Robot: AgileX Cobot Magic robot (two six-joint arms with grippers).
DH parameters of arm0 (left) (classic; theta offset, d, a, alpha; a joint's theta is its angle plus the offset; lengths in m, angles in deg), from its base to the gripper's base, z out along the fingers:
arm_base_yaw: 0 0.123 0 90
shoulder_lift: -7.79 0 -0.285 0
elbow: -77.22 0 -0.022 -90
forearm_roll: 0 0.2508 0 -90
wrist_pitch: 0 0 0.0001 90
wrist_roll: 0 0.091 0 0
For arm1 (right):
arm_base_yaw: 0 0.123 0 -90
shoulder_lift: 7.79 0 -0.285 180
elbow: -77.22 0 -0.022 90
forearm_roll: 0 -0.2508 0 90
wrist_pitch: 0 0 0.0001 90
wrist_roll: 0 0.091 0 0
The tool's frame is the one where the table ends.
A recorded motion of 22 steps. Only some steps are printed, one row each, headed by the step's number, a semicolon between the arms.
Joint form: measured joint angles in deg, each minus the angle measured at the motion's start. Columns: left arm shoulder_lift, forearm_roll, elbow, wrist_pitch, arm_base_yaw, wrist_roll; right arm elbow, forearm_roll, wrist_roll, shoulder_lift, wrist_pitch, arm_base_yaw.
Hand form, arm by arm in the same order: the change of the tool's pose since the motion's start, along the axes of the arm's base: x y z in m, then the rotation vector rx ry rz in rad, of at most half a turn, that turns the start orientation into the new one. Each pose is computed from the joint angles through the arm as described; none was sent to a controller.
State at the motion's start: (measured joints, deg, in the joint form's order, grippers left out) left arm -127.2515 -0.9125 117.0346 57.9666 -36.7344 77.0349; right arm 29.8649 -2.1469 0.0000 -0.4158 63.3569 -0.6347
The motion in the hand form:
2: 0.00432 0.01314 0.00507 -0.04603 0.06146 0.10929; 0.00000 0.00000 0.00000 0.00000 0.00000 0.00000
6: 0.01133 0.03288 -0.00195 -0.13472 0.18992 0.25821; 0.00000 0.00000 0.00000 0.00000 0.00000 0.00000
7: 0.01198 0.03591 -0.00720 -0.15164 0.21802 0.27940; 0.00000 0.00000 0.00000 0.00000 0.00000 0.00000
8: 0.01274 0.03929 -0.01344 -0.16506 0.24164 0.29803; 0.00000 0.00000 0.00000 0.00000 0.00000 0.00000
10: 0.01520 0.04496 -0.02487 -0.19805 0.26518 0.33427; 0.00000 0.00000 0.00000 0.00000 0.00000 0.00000
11: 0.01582 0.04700 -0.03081 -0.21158 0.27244 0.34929; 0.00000 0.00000 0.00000 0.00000 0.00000 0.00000
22: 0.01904 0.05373 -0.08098 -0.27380 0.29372 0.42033; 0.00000 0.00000 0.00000 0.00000 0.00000 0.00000
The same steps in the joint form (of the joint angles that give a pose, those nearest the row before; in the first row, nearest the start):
2: 0.73 -2.09 0.00 1.91 1.87 -4.77; 0.00 0.00 0.00 0.00 0.00 0.00
6: 1.15 -8.35 -2.14 2.95 5.29 -9.89; 0.00 0.00 0.00 0.00 0.00 0.00
7: 1.15 -9.93 -3.32 2.49 5.88 -10.27; 0.00 0.00 0.00 0.00 0.00 0.00
8: 1.15 -11.31 -4.73 1.75 6.48 -10.40; 0.00 0.00 0.00 0.00 0.00 0.00
10: 1.15 -13.60 -7.48 -0.92 7.51 -10.57; 0.00 0.00 0.00 0.00 0.00 0.00
11: 1.15 -14.52 -8.91 -2.41 7.85 -10.57; 0.00 0.00 0.00 0.00 0.00 0.00
22: -1.00 -19.93 -17.10 -13.36 9.07 -8.63; 0.00 0.00 0.00 0.00 0.00 0.00

